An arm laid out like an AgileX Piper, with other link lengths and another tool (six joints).
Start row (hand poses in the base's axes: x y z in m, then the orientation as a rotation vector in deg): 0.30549, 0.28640, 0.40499, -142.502, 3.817, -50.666
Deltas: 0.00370, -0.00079, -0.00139, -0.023, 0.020, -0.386; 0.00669, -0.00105, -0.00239, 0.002, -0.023, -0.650; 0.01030, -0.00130, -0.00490, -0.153, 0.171, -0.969; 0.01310, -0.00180, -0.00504, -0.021, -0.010, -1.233; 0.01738, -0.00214, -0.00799, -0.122, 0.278, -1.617; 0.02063, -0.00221, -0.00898, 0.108, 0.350, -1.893; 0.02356, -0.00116, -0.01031, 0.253, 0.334, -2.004; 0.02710, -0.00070, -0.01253, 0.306, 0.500, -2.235; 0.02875, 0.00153, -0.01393, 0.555, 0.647, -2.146; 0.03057, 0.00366, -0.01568, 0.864, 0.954, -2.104; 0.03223, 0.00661, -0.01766, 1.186, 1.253, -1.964
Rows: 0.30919, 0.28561, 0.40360, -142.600, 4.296, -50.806; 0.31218, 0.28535, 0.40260, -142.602, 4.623, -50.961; 0.31579, 0.28510, 0.40009, -142.888, 5.022, -50.890; 0.31859, 0.28460, 0.39995, -142.727, 5.348, -51.190; 0.32287, 0.28426, 0.39700, -143.015, 5.885, -51.014; 0.32612, 0.28419, 0.39601, -142.878, 6.352, -50.981; 0.32905, 0.28524, 0.39468, -142.753, 6.546, -51.011; 0.33259, 0.28570, 0.39246, -142.816, 6.914, -50.886; 0.33424, 0.28793, 0.39106, -142.636, 6.955, -50.606; 0.33606, 0.29006, 0.38931, -142.480, 7.134, -50.133; 0.33772, 0.29301, 0.38733, -142.291, 7.193, -49.628
